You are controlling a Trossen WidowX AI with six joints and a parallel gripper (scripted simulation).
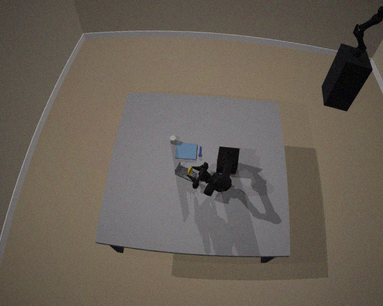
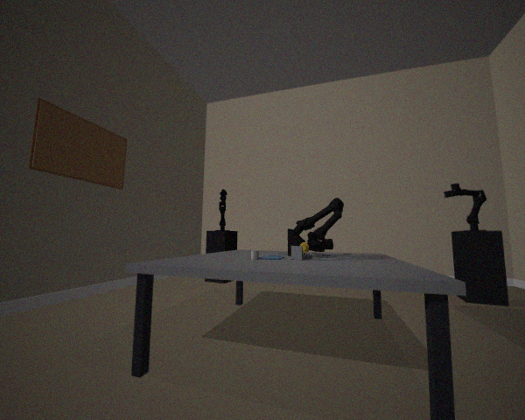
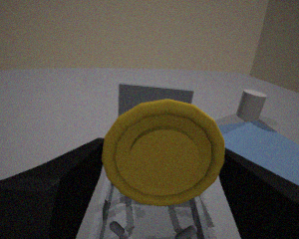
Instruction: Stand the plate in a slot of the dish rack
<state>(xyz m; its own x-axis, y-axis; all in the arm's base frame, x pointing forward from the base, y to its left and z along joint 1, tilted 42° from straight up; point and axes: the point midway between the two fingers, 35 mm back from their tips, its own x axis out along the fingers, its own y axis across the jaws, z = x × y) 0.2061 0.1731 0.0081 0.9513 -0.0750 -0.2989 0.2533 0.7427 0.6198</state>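
Now: the dish rack 4 cm below my gripper tip and 2 cm ahead of it. The rest, counted from my gripper tip: blue spoon (19 cm to the right, 6 cm below, 4 cm behind); plate (1 cm behind); blue mat (19 cm to the right, 6 cm below, 6 cm ahead).
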